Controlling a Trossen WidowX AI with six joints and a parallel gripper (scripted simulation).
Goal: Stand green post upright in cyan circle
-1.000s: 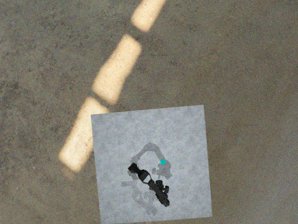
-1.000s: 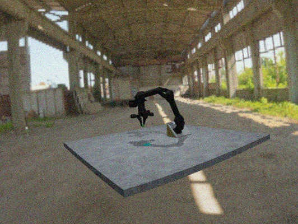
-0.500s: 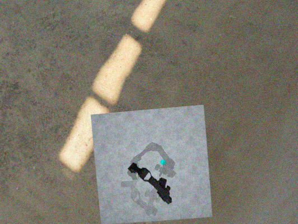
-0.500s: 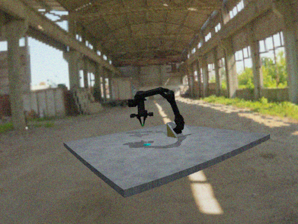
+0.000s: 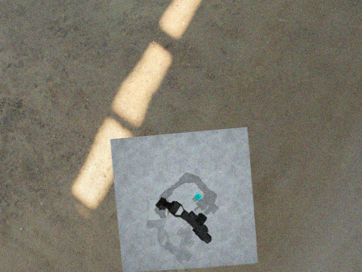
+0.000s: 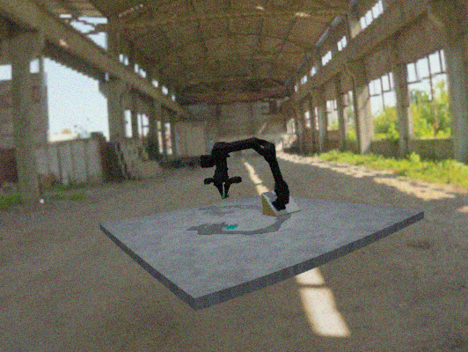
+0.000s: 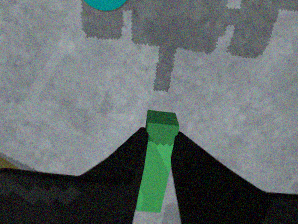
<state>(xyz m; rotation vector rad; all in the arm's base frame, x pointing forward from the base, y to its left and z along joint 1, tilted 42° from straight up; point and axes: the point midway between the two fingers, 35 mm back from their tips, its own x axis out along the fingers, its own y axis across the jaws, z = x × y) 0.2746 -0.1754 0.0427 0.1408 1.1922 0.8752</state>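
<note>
Right now my gripper tip is 2 cm past the green post and 1 cm to the left of it. Round my gripper tip: cyan circle: 13 cm below, 10 cm to the left, 5 cm ahead.
</note>
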